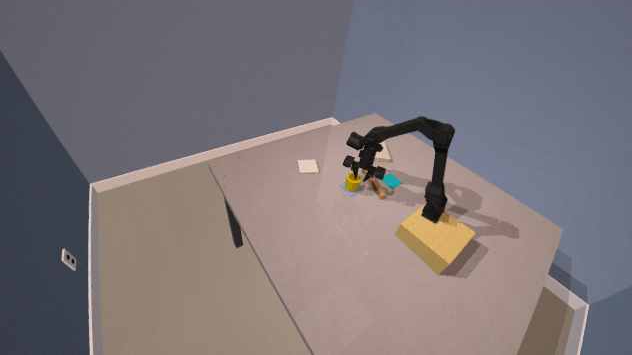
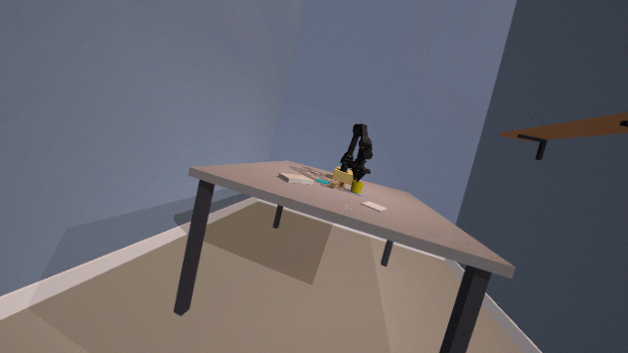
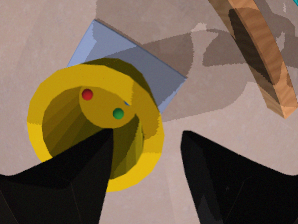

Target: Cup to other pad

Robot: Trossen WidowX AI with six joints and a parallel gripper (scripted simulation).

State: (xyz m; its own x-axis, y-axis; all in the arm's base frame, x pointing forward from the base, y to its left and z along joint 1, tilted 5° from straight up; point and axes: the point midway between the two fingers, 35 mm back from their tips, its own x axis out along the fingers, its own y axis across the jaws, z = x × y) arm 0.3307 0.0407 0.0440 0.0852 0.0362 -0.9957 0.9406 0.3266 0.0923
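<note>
Now: gripper tip 30 mm above the yellow cup, 20 mm short of it and 10 mm to the right of it. The rest, counted from my gripper tip: wooden bar (100 mm to the right, 60 mm below, 30 mm behind); then light blue pad (80 mm below, 30 mm ahead, 10 mm to the left); then teal pad (200 mm to the right, 90 mm behind, 80 mm below).
</note>
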